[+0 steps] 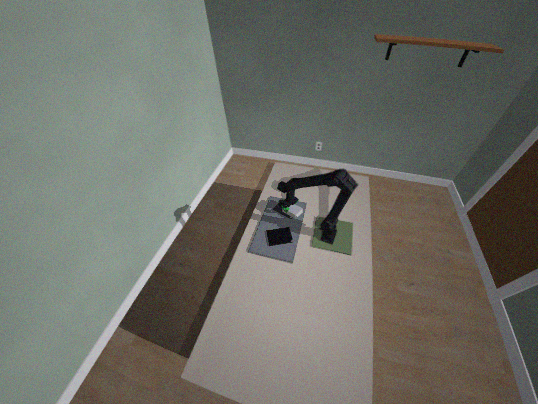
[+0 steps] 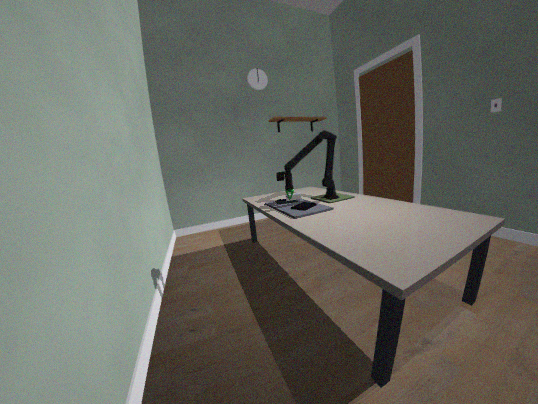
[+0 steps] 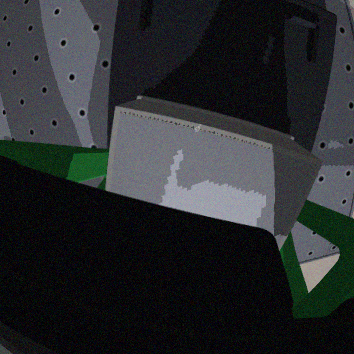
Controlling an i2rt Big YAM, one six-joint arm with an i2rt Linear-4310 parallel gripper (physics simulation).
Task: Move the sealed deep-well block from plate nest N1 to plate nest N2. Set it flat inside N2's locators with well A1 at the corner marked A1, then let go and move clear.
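Seen in the pictures: gripper, fingertip midpoint: [image 1: 289,209] [image 2: 290,198] [image 3: 202,181]; arm's base, link origin: [image 1: 328,235] [image 2: 331,197].
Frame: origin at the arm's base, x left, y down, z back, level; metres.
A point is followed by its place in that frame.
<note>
The sealed deep-well block [image 1: 296,211] {x -0.062, y -0.062, z -0.268 m} [image 3: 189,165] {x -0.086, y -0.056, z -0.355 m} is a pale grey box with a foil top. My gripper [image 1: 286,208] {x -0.090, y -0.028, z -0.334 m} [image 2: 289,194] {x -0.090, y -0.028, z -0.334 m} [image 3: 202,181] {x -0.090, y -0.028, z -0.334 m} has green fingers on both of its sides and is shut on it. It holds the block low over the far end of the grey perforated base plate [image 1: 260,245] {x 0.267, y -0.001, z -0.397 m} [image 2: 323,210] {x 0.305, y 0.002, z -0.238 m} [image 3: 53,70] {x 0.004, y 0.000, z -0.402 m}. A dark plate nest [image 1: 271,203] [image 3: 246,63] lies just beyond the block. A second black nest [image 1: 279,236] {x 0.155, y -0.013, z -0.307 m} [image 2: 303,205] {x 0.155, y -0.013, z -0.316 m} lies empty nearer the front of the plate. I cannot read the A1 marks.
The arm's base stands on a green mat [image 1: 343,238] {x -0.016, y -0.002, z 0.099 m} [image 2: 343,197] {x 0.062, y 0.000, z 0.079 m} to the right of the base plate. All of this sits at one end of a long beige table [image 1: 287,330] {x 0.659, y 0.012, z -0.035 m} [image 2: 391,234] {x 0.787, y 0.012, z -0.159 m}. A wall shelf [image 1: 436,43] hangs high behind.
</note>
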